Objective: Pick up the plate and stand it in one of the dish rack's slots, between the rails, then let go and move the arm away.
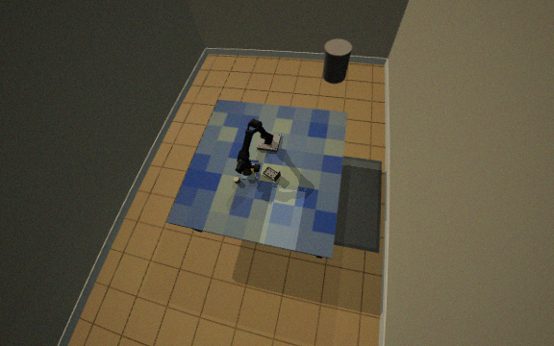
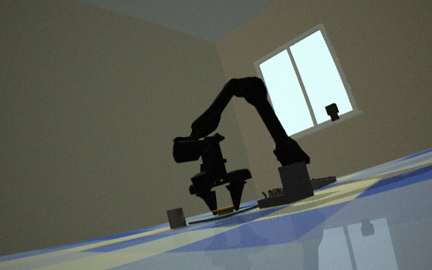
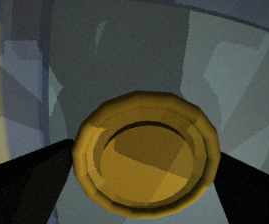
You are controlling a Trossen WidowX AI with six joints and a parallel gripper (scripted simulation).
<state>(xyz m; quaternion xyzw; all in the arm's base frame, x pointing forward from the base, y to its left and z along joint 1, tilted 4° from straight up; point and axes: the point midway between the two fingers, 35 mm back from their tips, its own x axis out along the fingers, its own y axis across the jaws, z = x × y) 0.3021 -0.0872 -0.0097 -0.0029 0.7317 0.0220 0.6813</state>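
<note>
Now: gripper tip 1 cm to the left of the light-blue mat. Round my gripper tip: dish rack (1 cm behind, 18 cm to the left, 2 cm above); then cup (10 cm ahead, 8 cm to the right, 2 cm above); then yellow plate (1 cm above).
</note>
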